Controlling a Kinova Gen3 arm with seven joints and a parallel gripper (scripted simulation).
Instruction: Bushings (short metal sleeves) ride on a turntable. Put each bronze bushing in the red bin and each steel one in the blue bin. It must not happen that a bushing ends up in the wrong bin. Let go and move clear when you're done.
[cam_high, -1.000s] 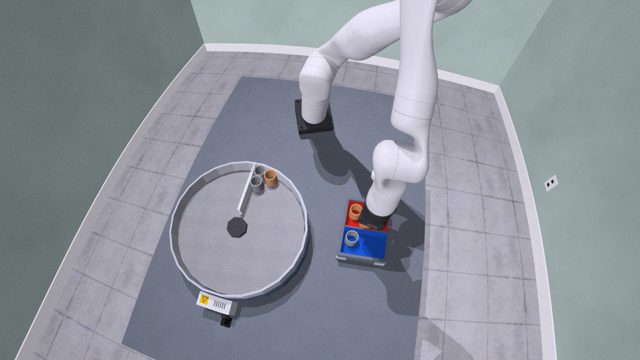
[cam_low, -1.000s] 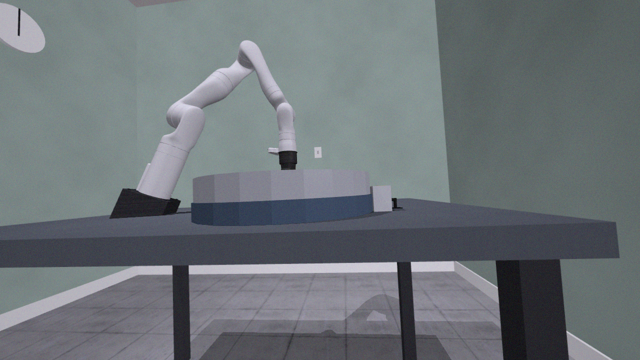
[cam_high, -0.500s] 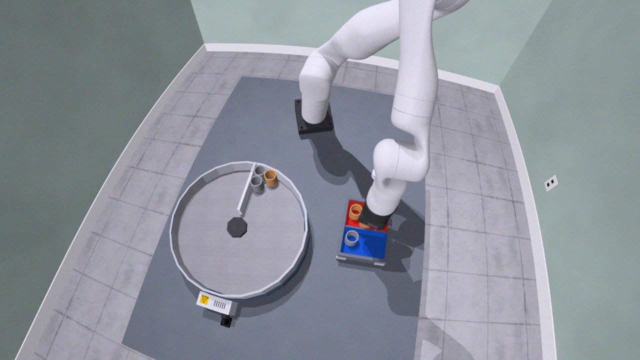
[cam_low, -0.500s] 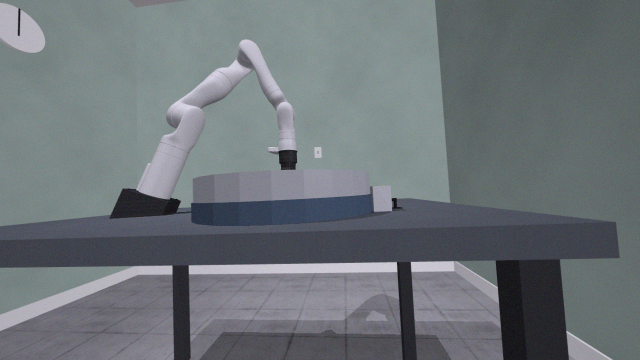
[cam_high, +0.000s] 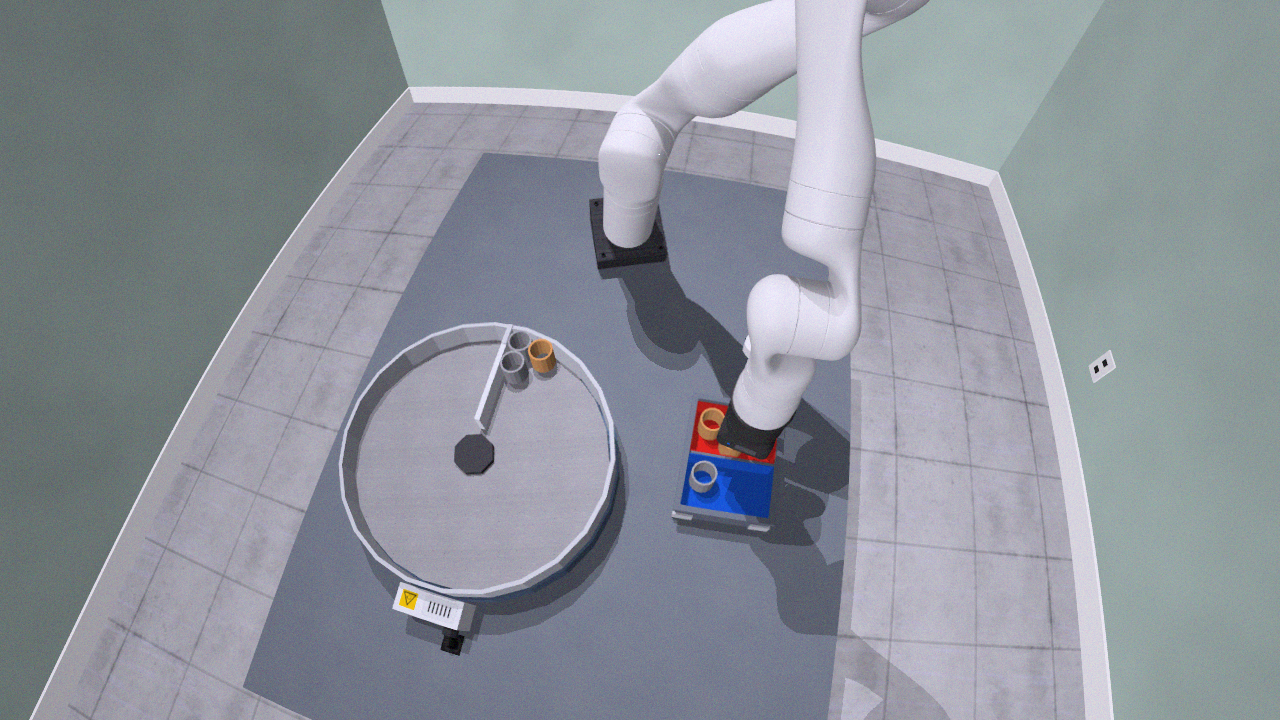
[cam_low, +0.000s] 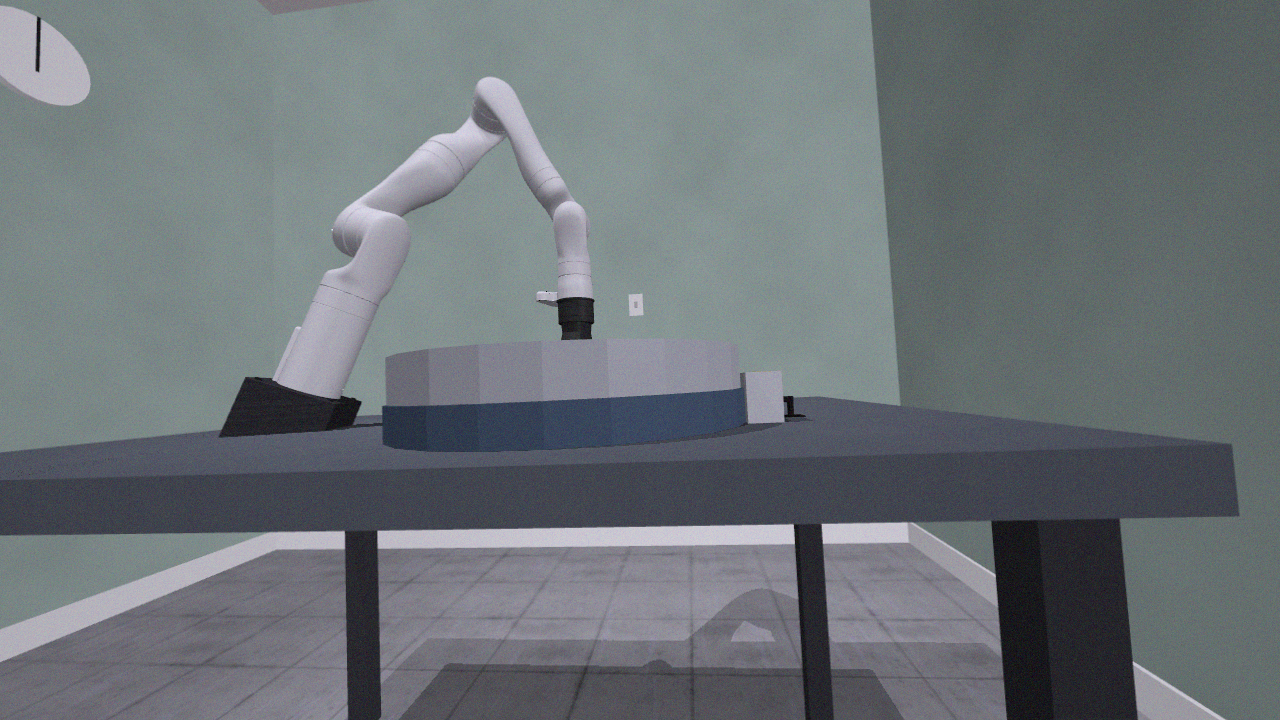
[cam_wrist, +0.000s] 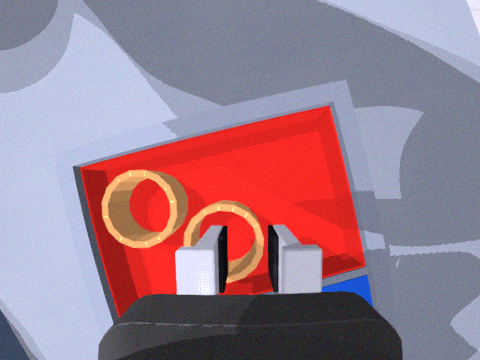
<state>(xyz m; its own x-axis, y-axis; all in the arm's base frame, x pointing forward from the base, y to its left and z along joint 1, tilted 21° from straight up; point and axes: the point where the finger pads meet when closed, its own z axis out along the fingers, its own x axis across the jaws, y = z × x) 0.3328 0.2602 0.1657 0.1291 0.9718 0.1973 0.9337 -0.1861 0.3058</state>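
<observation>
Right now the grey tray is 5 cm below my hand, 3 cm ahead of it and 1 cm to the right of it. Also, from my hand: turntable (37 cm to the right, 14 cm ahead, 2 cm below).
</observation>
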